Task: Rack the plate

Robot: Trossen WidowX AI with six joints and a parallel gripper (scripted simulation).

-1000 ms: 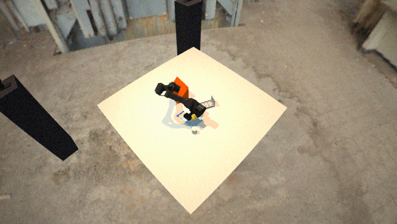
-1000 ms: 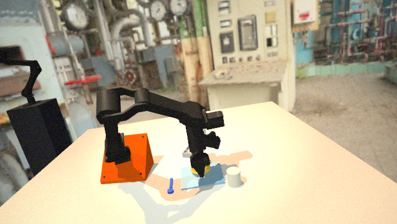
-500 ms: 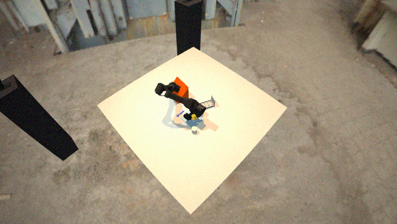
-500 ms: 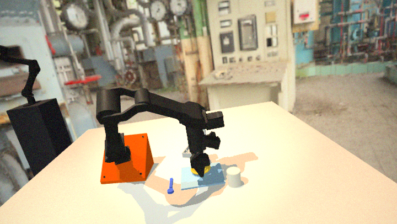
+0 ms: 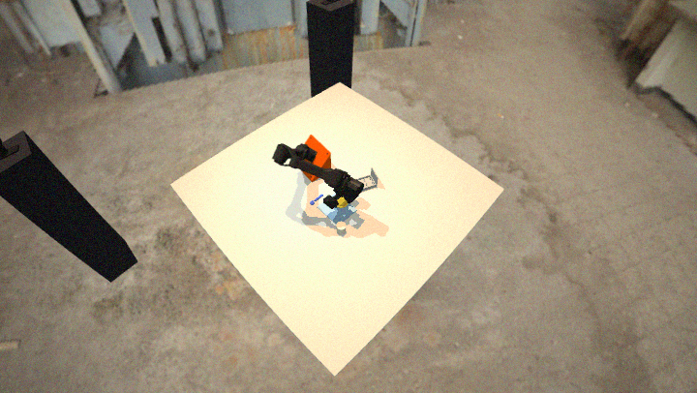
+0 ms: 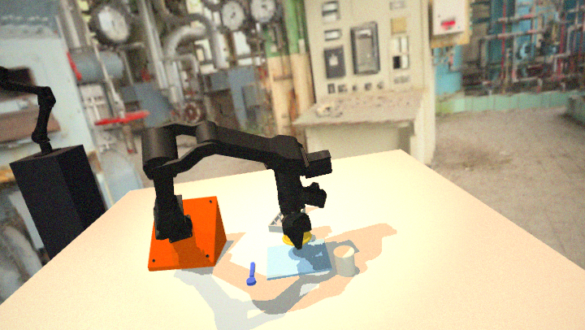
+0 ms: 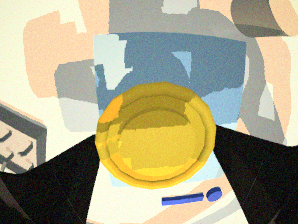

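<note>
Right now the light blue mat is 30 mm below my gripper tip, 20 mm to the right of it and 10 mm behind it. The rest, counted from my gripper tip: cup 100 mm to the right, 90 mm ahead, 10 mm below; yellow plate 10 mm above; small blue piece 120 mm behind, 60 mm to the right, 30 mm below.
</note>
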